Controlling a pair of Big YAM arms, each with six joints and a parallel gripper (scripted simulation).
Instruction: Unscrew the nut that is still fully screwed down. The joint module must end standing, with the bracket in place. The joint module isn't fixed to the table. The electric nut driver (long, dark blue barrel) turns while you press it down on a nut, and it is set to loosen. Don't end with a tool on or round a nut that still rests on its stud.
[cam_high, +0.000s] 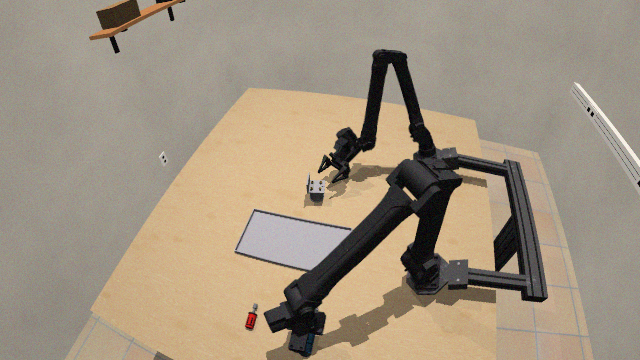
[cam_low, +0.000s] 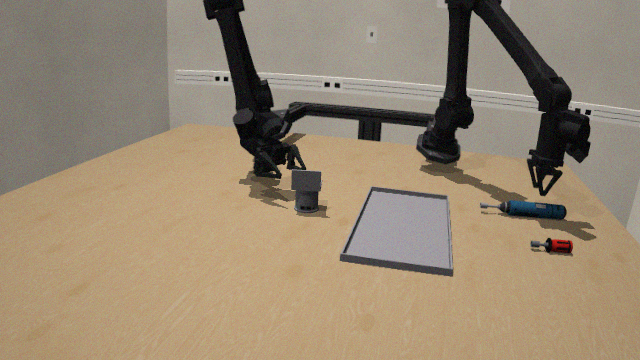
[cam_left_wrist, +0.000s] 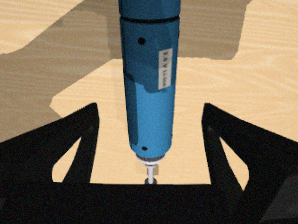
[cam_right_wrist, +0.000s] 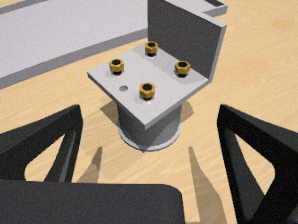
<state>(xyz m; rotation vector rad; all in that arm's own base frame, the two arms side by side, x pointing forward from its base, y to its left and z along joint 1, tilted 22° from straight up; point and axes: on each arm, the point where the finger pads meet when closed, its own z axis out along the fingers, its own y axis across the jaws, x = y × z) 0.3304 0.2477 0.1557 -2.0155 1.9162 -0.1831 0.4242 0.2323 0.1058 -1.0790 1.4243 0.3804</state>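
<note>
The grey bracket lies 50 mm to the left of my right hand, 30 mm ahead of it and 10 mm below it. Also, from my right hand: shallow grey tray 300 mm to the left, 80 mm below, 70 mm ahead; small red-handled screwdriver 640 mm to the left, 120 mm ahead, 70 mm below.
</note>
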